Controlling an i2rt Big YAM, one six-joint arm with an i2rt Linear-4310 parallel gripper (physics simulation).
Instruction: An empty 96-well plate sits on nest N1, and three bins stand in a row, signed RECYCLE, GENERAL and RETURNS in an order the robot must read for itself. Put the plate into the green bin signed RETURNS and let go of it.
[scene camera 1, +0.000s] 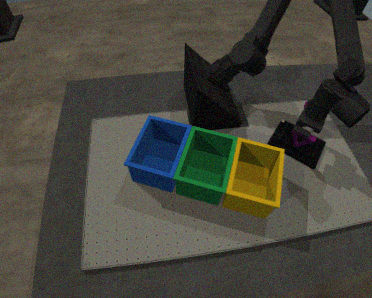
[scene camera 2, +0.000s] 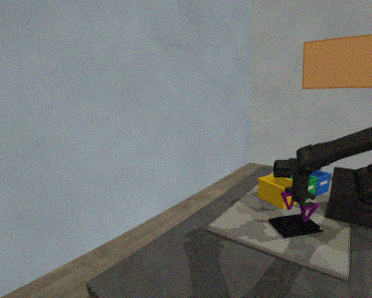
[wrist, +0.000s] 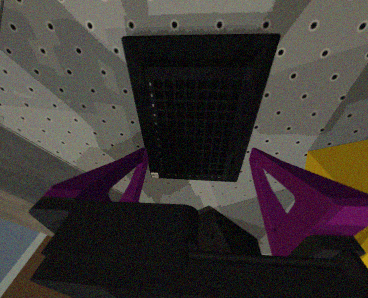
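Seen in the pictures: gripper, between the fingertips: (scene camera 1: 300, 135) (scene camera 2: 296, 215) (wrist: 197, 153); arm's base, origin of its link: (scene camera 1: 214, 78) (scene camera 2: 367, 197).
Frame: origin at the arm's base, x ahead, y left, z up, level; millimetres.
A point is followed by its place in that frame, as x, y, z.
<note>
The black 96-well plate (wrist: 195, 115) @(279, 229, -62) lies in the black nest (wrist: 200, 47) @(319, 261, -76), also seen as a dark slab (scene camera 1: 309, 156) @(327, 216, -64) (scene camera 2: 287, 229) @(280, 285, -65) in the scene views, where plate and nest cannot be told apart. My gripper (scene camera 1: 302, 137) @(260, 209, -41) (scene camera 2: 298, 214) @(260, 209, -41) (wrist: 197, 153) @(260, 209, -41) is open and empty, purple fingers pointing down above the near end of the plate, one toward each long side. The green bin (scene camera 1: 206, 160) @(260, -95, -82) (scene camera 2: 313, 186) @(216, -107, -27) stands in the middle of the row, between the blue bin (scene camera 1: 159, 147) @(185, -222, -81) (scene camera 2: 324, 183) @(165, -191, -31) and the yellow bin (scene camera 1: 255, 175) @(341, 31, -82) (scene camera 2: 272, 191) @(387, 55, -25) (wrist: 345, 162) @(346, 79, -61). White signs show on green and blue, too small to read.
The yellow bin is nearest the nest. The bins touch in a row on the pale perforated board (scene camera 1: 120, 235) @(424, -366, -87) (scene camera 2: 330, 262) @(135, 377, -87). The dark wedge-shaped arm base (scene camera 1: 210, 107) @(140, -57, 12) (scene camera 2: 350, 197) @(64, 5, -11) stands behind the green bin in scene view 1. The arm reaches over from the back.
</note>
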